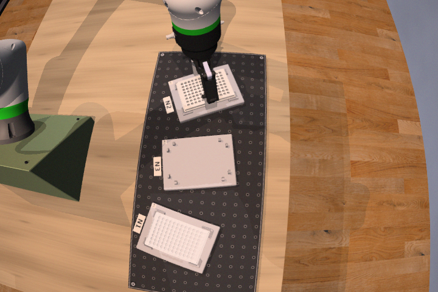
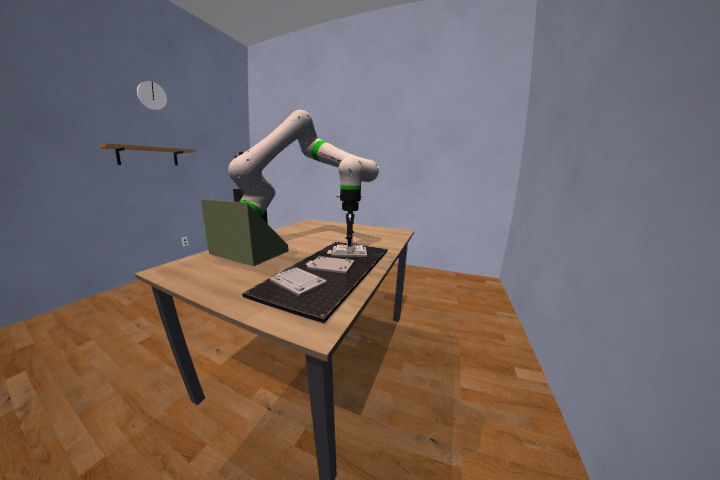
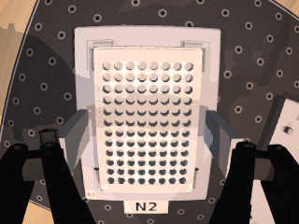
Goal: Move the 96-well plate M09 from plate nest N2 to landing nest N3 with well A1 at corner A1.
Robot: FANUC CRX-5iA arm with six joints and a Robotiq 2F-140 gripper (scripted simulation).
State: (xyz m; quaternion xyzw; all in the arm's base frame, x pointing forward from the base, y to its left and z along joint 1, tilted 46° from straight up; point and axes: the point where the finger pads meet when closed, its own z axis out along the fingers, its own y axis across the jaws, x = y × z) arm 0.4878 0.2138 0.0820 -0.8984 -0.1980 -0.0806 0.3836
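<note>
My hand is 40 mm above the nest N2. Also, from my hand: A1 mark: 80 mm behind, 140 mm to the right, 30 mm below; then landing nest N3: 10 mm ahead, 180 mm to the right, 40 mm below; then N2 label: 90 mm behind, 40 mm to the right, 40 mm below.
</note>
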